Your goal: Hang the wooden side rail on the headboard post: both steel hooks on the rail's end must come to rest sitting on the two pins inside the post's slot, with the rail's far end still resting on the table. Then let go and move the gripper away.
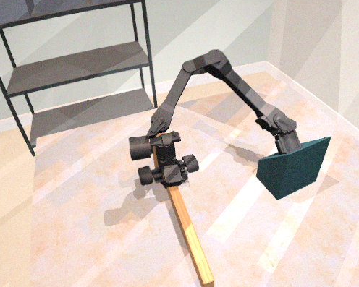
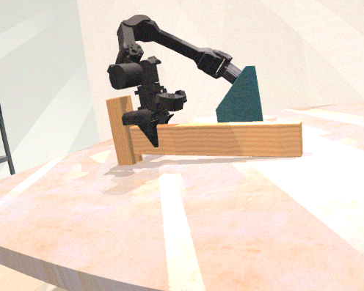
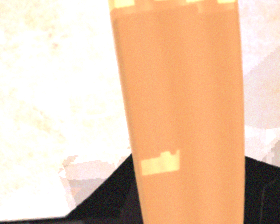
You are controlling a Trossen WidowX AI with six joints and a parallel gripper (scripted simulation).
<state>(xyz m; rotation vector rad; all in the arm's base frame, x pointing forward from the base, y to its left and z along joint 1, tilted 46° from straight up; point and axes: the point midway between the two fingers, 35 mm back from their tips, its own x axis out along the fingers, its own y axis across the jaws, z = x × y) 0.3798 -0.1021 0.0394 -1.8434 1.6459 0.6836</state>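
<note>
Right now the headboard post is 10 cm to the right of my gripper tip and 4 cm above it.
</note>
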